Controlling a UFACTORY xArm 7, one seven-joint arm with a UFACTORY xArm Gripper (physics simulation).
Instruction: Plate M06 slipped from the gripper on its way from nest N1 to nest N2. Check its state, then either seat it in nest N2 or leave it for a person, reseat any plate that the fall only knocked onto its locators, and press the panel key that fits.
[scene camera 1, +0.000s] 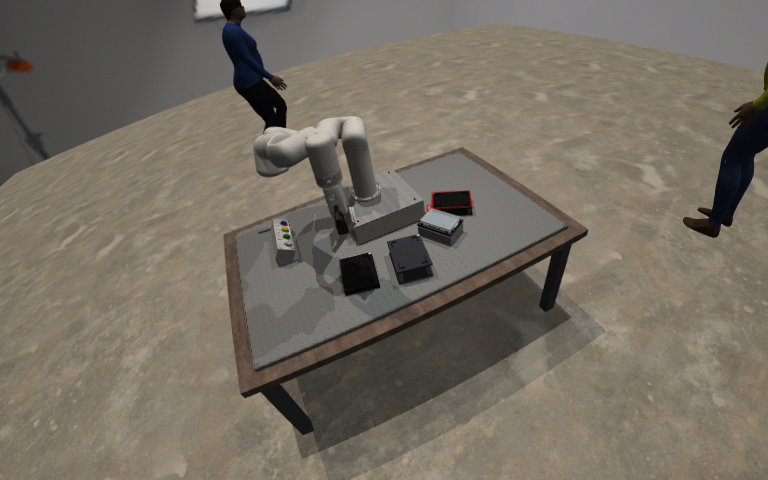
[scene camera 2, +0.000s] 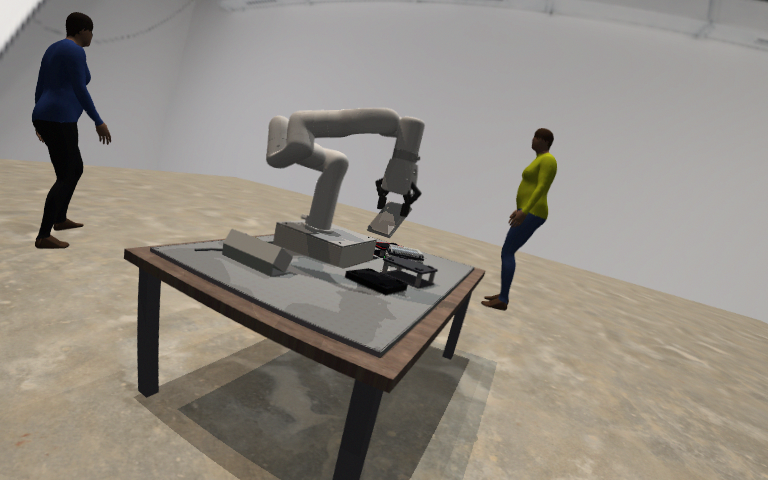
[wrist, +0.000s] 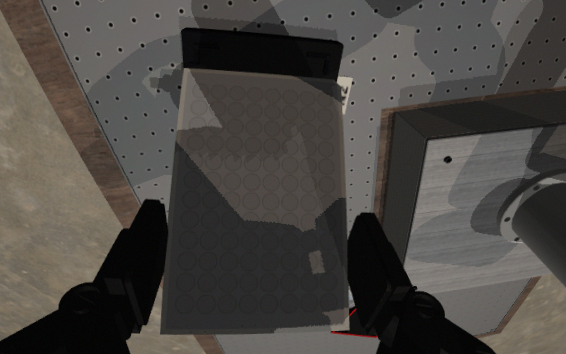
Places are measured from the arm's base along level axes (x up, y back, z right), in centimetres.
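Where they show: gripper, fingertip midpoint: (scene camera 1: 342, 224) (scene camera 2: 391, 212) (wrist: 261, 230); arm's base, origin of the base link: (scene camera 1: 366, 193) (scene camera 2: 318, 228) (wrist: 539, 206).
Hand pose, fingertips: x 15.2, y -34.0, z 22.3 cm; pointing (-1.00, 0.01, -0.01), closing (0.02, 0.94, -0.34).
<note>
Each offset is from my fingertips to the top centre of the thing. "spot": to the spot under its first point.
My gripper (scene camera 2: 393, 206) (wrist: 261, 230) is shut on a translucent plate with rows of round wells {spot: dx -2.4, dy +0.2, dz +2.2 cm} (scene camera 2: 387, 220) (wrist: 260, 190), held tilted well above the table. In the wrist view the dark nest {dx -20.6, dy +0.2, dz -0.7 cm} (wrist: 260, 52) beside the N2 label {spot: dx -23.2, dy +10.0, dz -3.3 cm} (wrist: 345, 91) shows past the plate's far end; the plate hides the rest. A low black nest (scene camera 1: 359, 273) (scene camera 2: 376, 280) lies on the table. A pale plate {dx -16.3, dy +0.7, dz -36.4 cm} (scene camera 1: 441, 219) (scene camera 2: 405, 252) rests on a grey block {spot: dx -19.4, dy -2.9, dz -32.9 cm} (scene camera 1: 438, 233); whether it sits level is unclear. The key panel {dx -15.0, dy +34.1, dz +17.6 cm} (scene camera 1: 284, 243) (scene camera 2: 254, 254) has blue, yellow, green and pale keys. The held plate's M06 marking is not readable.
A raised dark stand (scene camera 1: 410, 253) (scene camera 2: 410, 264) is beside the black nest. A red-rimmed black tray {dx -18.8, dy +11.3, dz -50.0 cm} (scene camera 1: 451, 200) lies behind the grey block. The arm's base box (scene camera 1: 387, 212) (scene camera 2: 322, 243) is behind them. People in blue (scene camera 1: 244, 56) (scene camera 2: 59, 84) and yellow (scene camera 2: 536, 181) stand away from the table.
</note>
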